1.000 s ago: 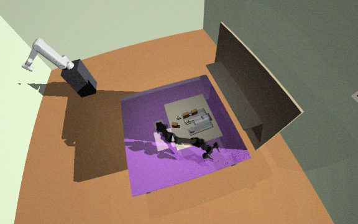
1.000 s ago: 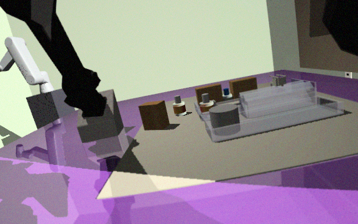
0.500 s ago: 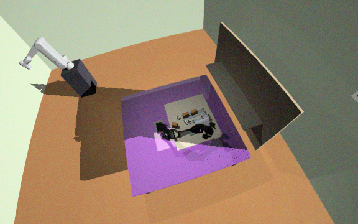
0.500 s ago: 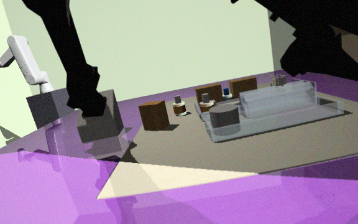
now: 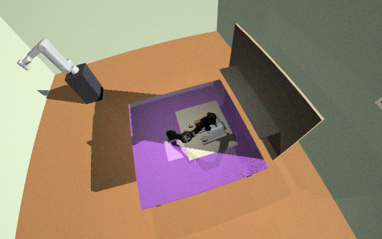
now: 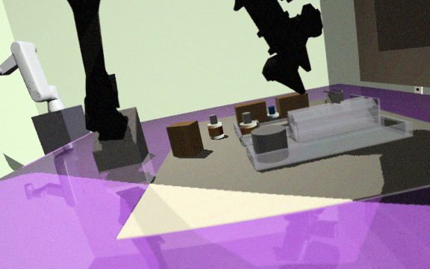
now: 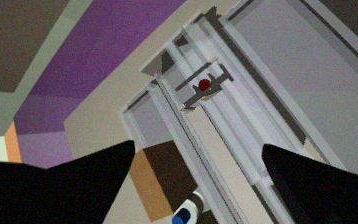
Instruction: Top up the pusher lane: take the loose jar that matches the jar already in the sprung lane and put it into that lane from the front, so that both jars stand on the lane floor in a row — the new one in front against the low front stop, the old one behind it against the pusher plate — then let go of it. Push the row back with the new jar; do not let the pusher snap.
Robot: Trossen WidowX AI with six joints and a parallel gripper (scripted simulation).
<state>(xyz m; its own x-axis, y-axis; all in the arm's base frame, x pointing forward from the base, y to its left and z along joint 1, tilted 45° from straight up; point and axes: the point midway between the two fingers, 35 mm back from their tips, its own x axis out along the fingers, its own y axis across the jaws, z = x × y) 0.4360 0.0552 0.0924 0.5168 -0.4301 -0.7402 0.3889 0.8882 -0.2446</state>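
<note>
Right now the grey mat is 70 mm behind my gripper tip, 30 mm to the left of it and 110 mm below it. From my gripper tip the other things lie so: clear lane rack: 10 mm ahead, 10 mm to the right, 90 mm below; then grey cylinder: 110 mm behind, 120 mm to the right, 80 mm below; then brown box: 280 mm behind, 10 mm to the right, 70 mm below.
</note>
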